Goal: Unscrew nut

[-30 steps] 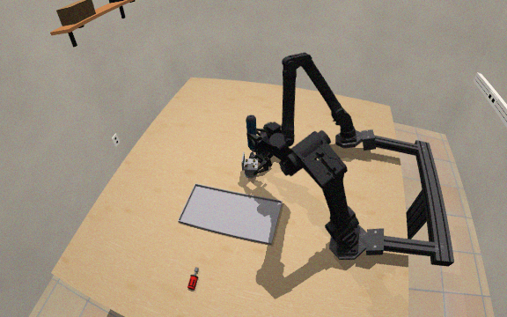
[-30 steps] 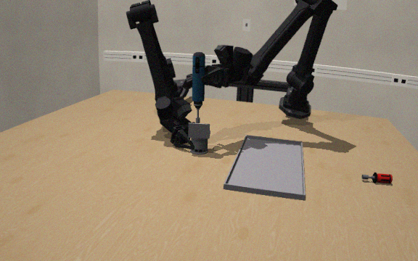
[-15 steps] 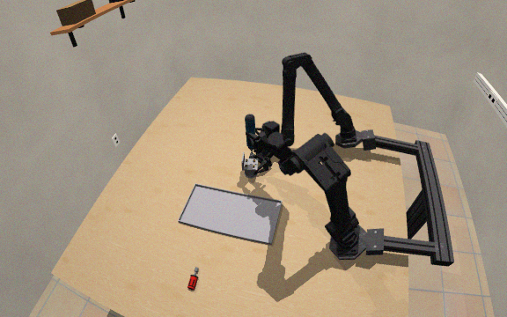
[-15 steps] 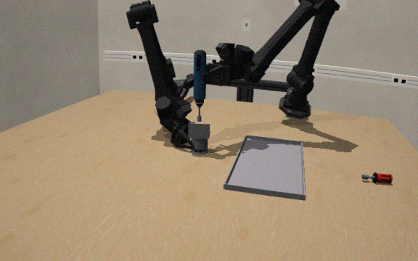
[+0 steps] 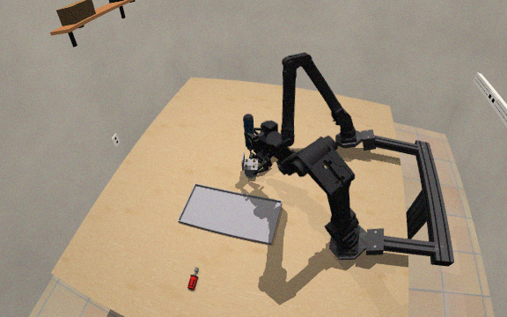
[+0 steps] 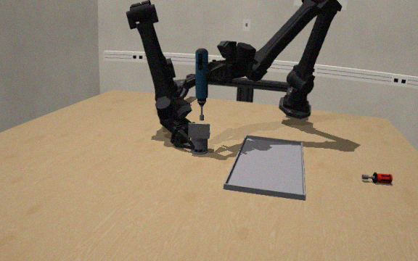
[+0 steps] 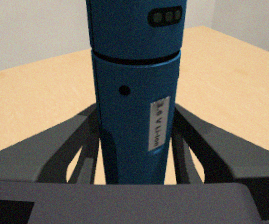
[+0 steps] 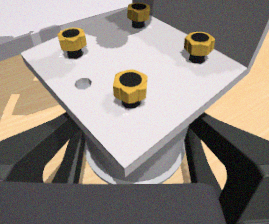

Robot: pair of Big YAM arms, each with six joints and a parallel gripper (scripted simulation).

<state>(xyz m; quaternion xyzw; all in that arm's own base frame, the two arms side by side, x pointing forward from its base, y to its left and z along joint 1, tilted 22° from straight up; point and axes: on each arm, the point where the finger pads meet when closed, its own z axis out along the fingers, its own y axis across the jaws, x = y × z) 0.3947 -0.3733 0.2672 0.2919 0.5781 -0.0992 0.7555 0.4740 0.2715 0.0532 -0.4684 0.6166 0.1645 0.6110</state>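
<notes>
Right now the grey bracket is 5 cm above my right hand. Also, from my right hand: shallow grey tray: 25 cm to the left, 4 cm ahead, 2 cm below; small red-handled screwdriver: 59 cm to the left, 9 cm ahead, 1 cm below.
</notes>
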